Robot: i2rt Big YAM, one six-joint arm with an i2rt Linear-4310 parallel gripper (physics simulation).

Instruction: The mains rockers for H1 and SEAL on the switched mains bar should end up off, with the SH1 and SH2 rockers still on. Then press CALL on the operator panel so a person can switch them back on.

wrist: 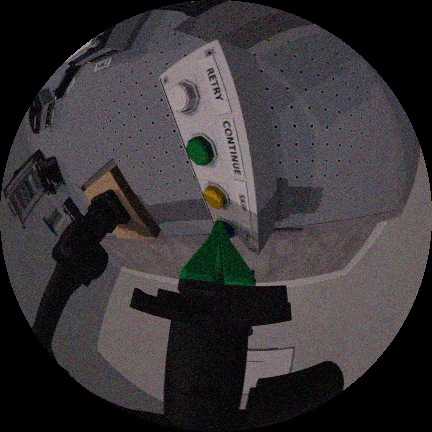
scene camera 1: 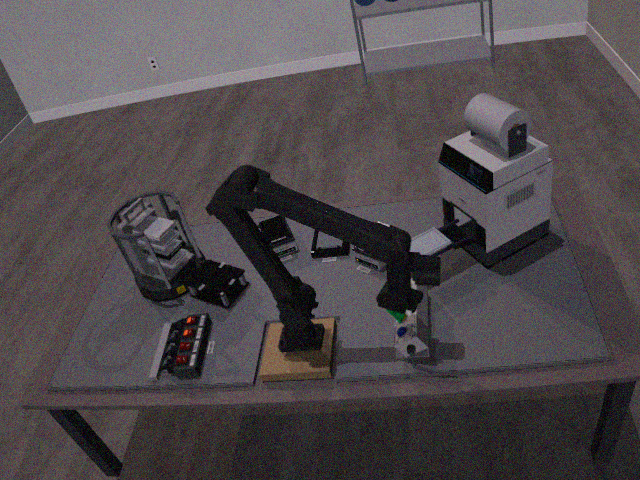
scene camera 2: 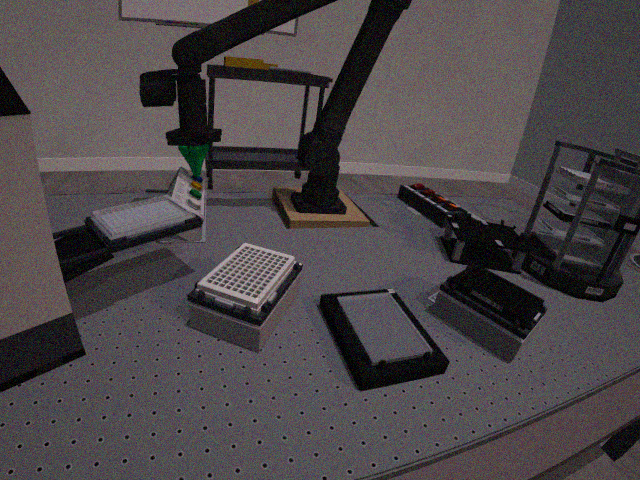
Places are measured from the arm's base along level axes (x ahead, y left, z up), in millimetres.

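Where they show: gripper, between the fingertips: (wrist: 217,223) (scene camera 1: 400,321) (scene camera 2: 197,176); arm's base, origin of its link: (wrist: 109,206) (scene camera 1: 302,339) (scene camera 2: 317,206).
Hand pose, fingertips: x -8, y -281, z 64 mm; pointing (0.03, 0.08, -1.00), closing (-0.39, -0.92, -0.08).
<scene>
Things, the pixels of their top centre, and the offset from my fingertips. "pt": a spot on its surface instead.
- switched mains bar, a spot on its surface: (scene camera 2: 424,201) pt 14 mm ahead, 575 mm left, 42 mm down
- operator panel, centre of its top: (wrist: 231,182) (scene camera 2: 184,181) (scene camera 1: 410,305) 51 mm ahead, 24 mm right, 6 mm up
- blue button, centre of its top: (wrist: 224,234) (scene camera 1: 401,329) 24 mm back, 2 mm right, 3 mm down
- white instrument, centre of its top: (scene camera 1: 493,103) 413 mm ahead, 289 mm right, 378 mm up
- plate carousel, centre of its top: (scene camera 2: 615,149) (scene camera 1: 140,207) 329 mm ahead, 793 mm left, 214 mm up
- black holder, centre of its top: (scene camera 2: 489,224) (scene camera 1: 212,272) (wrist: 41,182) 241 mm ahead, 595 mm left, 2 mm down
- white plate, centre of its top: (scene camera 2: 250,269) 365 mm ahead, 79 mm left, 9 mm down
- black frame, centre of its top: (scene camera 2: 382,320) (scene camera 1: 330,233) 447 mm ahead, 244 mm left, 47 mm down
The switched mains bar (scene camera 1: 192,356) (scene camera 2: 424,201) lies at the left in scene camera 1. Its two back rockers (scene camera 1: 190,319) (scene camera 1: 187,332) glow bright orange; its two front rockers (scene camera 1: 185,345) (scene camera 1: 181,359) are darker red. Their labels cannot be read. The operator panel (scene camera 1: 419,345) (scene camera 2: 180,189) (wrist: 201,120) stands tilted, with white, green, yellow and blue buttons. My gripper (scene camera 1: 399,317) (scene camera 2: 196,176) (wrist: 217,223) is shut and empty, green fingertips pointing down at the blue button (scene camera 1: 401,331) (wrist: 229,229). The tips partly hide this button in the wrist view; contact cannot be told. Its label is hidden.
A white instrument (scene camera 1: 522,201) with an extended plate tray stands at the right in scene camera 1. A plate carousel (scene camera 1: 139,268) (scene camera 2: 573,281) and a black holder (scene camera 1: 219,283) stand at the left. A white plate (scene camera 2: 248,273) on a block and a black frame (scene camera 2: 343,338) lie mid-table.
</scene>
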